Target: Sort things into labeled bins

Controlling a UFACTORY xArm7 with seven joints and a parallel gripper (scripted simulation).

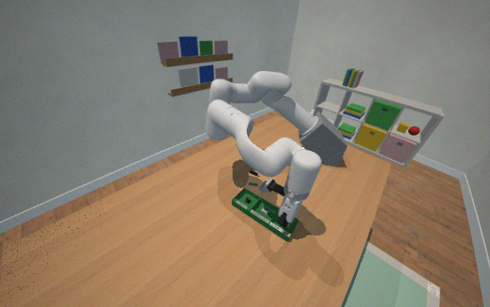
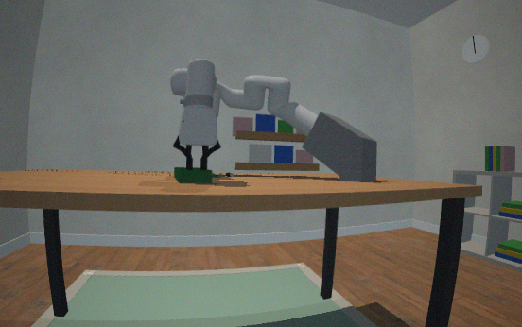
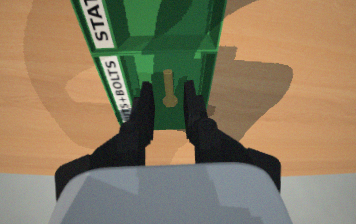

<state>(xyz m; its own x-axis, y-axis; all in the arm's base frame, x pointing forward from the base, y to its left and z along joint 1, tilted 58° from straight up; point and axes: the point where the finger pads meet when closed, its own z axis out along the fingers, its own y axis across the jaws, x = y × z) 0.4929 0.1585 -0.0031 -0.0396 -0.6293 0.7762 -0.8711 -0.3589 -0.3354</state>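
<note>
The yellow piece lies 1 cm to the left of my hand and 3 cm below it. Round my hand: white-grey piece 9 cm to the right, 3 cm below; then black die 1 cm behind, 17 cm to the right, 3 cm below; then green battery 11 cm behind, 20 cm to the right, 4 cm below.
</note>
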